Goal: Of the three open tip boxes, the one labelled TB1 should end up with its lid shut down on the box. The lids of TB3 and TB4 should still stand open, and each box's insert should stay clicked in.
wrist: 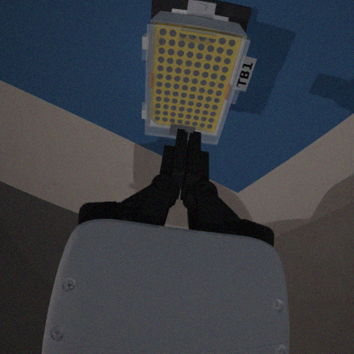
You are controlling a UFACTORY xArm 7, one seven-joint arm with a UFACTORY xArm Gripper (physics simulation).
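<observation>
The box labelled TB1 [149, 90] is at the upper middle of the wrist view, with a yellow insert [186, 85] full of round holes inside its clear walls. Its white tag [246, 74] reads TB1 on the right side. Clear material frames and seems to overlie the insert; whether this is the lid fully shut down, I cannot tell. The insert looks level, but its clicks are too small to see. My gripper [185, 144] is shut and empty, its fingertips overlapping the box's near edge in this view; contact is unclear. TB3 and TB4 do not show.
A black plate [237, 12] shows behind the box's far end, with a white latch-like block [201, 7] in front of it. The box is over a blue surface [65, 45], with a beige surface [35, 135] nearer. Dark shadows fall to the right.
</observation>
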